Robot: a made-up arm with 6 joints.
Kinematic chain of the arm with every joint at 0, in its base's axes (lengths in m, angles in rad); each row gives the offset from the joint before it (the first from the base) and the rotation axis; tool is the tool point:
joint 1: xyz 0 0 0.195 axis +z
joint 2: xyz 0 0 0 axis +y
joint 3: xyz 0 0 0.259 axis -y
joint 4: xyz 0 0 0 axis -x
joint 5: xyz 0.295 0 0 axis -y
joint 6: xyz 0 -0.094 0 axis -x
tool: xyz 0 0 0
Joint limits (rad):
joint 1: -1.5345..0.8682
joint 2: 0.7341..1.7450
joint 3: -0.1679..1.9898
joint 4: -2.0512..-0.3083
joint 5: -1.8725..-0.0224
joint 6: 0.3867..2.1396
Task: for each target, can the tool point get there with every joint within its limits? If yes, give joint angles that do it. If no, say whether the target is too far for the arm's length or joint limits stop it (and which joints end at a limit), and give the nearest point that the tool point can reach.
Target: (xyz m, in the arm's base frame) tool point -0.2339 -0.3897 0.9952
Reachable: no: too far | nearest point -0.0789 -0.2951 0.6589 | short by 0.382 m
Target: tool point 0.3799 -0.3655 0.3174
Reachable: yes | joints -0.6965 1.0069 1.2400 -1.1699 -0.3087 0.8541
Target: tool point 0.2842 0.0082 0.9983
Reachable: no: too far | nearest point 0.3053 0.0088 0.6589 | short by 0.340 m
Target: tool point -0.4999 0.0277 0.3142
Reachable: no: joint limits stop it (at a limit: joint 1, joint 2, joint 3) | nearest point -0.0742 -0.3299 0.1325 | short by 0.585 m
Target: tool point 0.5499 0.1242 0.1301
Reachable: yes | joints 0.2532 1.6219 1.7575 -1.3833 -1.2273 1.9436
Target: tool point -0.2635 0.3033 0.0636
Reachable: no: joint limits stop it (at a limit: joint 1, joint 3, joint 4) | nearest point 0.0500 0.1263 -0.0814 | short by 0.388 m
